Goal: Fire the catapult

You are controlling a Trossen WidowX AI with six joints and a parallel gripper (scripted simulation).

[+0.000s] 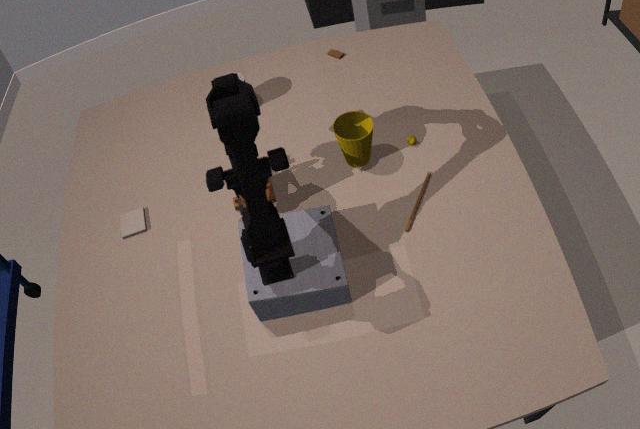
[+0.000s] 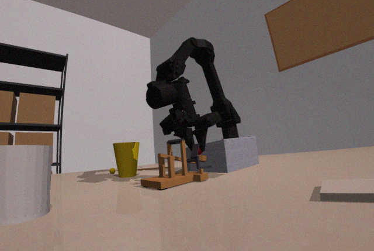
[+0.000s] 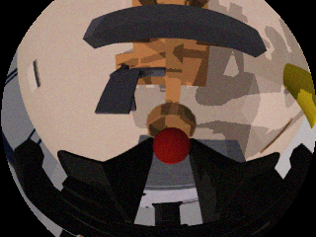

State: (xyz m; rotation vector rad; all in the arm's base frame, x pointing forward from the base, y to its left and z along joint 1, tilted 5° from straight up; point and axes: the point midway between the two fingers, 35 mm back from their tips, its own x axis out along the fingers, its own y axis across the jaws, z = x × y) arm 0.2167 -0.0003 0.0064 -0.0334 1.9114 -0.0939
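Now: the red ball 10 mm above my gripper tip. Also, from my gripper tip: wooden stick: 90 mm behind, 350 mm to the right, 70 mm below; then yellow cup: 90 mm ahead, 260 mm to the right, 40 mm below; then wooden catapult: 70 mm ahead, 20 mm to the left, 20 mm below.
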